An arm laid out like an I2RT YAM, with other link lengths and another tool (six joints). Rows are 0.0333 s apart.
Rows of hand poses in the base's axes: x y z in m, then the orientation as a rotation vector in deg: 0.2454, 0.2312, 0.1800, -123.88, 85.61, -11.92; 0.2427, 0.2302, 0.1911, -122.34, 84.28, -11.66; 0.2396, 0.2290, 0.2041, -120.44, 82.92, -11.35; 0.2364, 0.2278, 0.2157, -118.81, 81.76, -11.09; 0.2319, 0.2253, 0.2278, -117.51, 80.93, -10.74; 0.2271, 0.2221, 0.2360, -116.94, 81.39, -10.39; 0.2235, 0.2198, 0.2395, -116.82, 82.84, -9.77; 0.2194, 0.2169, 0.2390, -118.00, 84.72, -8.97; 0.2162, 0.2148, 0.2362, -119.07, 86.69, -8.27; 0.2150, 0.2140, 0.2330, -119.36, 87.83, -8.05; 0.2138, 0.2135, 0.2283, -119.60, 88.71, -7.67; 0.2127, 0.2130, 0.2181, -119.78, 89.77, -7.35; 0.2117, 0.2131, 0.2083, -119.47, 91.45, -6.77; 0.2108, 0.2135, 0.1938, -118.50, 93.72, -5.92; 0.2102, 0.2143, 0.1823, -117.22, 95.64, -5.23
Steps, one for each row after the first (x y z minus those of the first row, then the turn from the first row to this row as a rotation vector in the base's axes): -0.0027, -0.0010, 0.0111, 1.68, -1.12, 0.34; -0.0058, -0.0022, 0.0241, 3.65, -2.38, 0.57; -0.0090, -0.0034, 0.0357, 5.34, -3.47, 0.77; -0.0135, -0.0059, 0.0478, 6.72, -4.20, 0.90; -0.0183, -0.0091, 0.0560, 7.16, -4.05, 0.47; -0.0219, -0.0114, 0.0595, 7.07, -3.09, -0.38; -0.0260, -0.0143, 0.0590, 5.94, -1.28, -0.99; -0.0292, -0.0164, 0.0562, 4.81, 0.46, -1.70; -0.0304, -0.0172, 0.0530, 4.31, 1.22, -2.26; -0.0316, -0.0177, 0.0483, 4.00, 1.93, -2.65; -0.0327, -0.0182, 0.0381, 3.64, 2.67, -3.18; -0.0337, -0.0181, 0.0283, 3.52, 3.63, -4.22; -0.0346, -0.0177, 0.0138, 3.77, 4.75, -5.81; -0.0352, -0.0169, 0.0023, 4.27, 5.52, -7.33
